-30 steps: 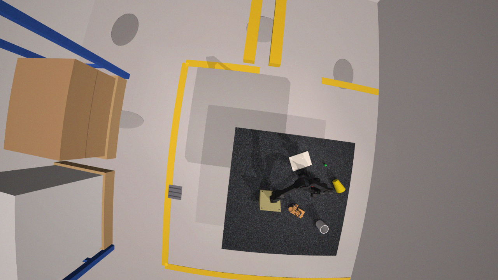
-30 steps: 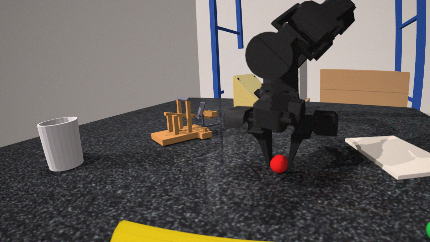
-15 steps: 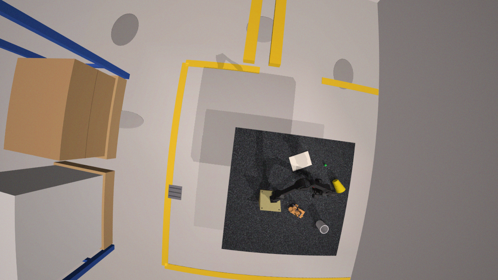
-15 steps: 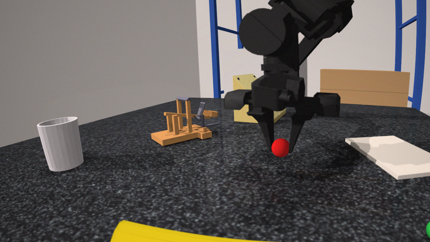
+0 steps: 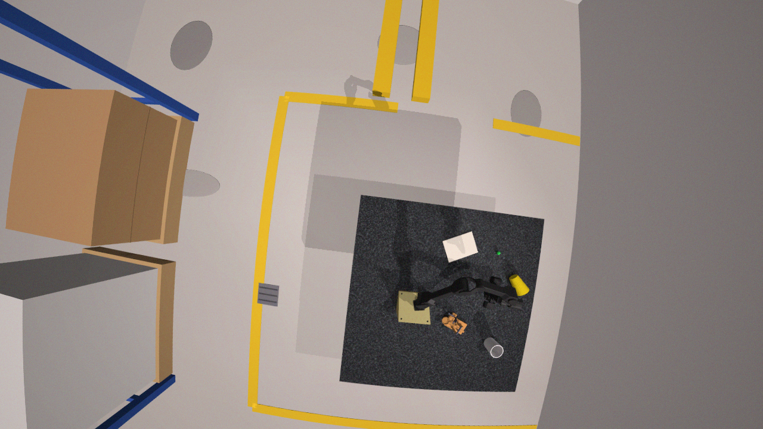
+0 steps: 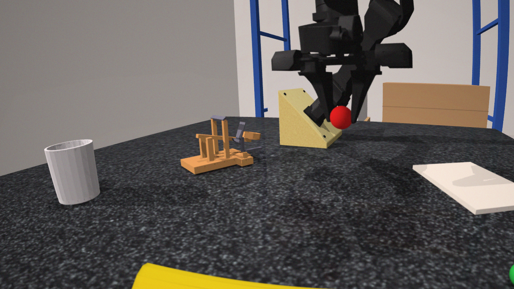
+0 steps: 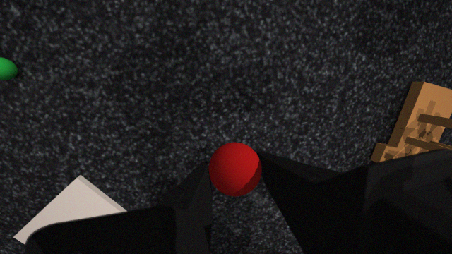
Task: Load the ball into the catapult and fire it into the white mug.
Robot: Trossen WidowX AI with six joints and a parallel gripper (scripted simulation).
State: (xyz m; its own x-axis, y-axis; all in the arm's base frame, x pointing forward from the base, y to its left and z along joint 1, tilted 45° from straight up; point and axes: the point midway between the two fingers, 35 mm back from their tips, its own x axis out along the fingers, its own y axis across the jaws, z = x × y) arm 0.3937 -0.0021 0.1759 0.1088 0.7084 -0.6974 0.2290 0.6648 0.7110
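Right now my gripper tip is 160 mm past the catapult, 250 mm to the left of it and 70 mm above it. The rest, counted from my gripper tip: green ball 150 mm ahead, 200 mm to the left, 110 mm below; then white flat slab 120 mm behind, 240 mm to the left, 120 mm below; then red ball 10 mm above.
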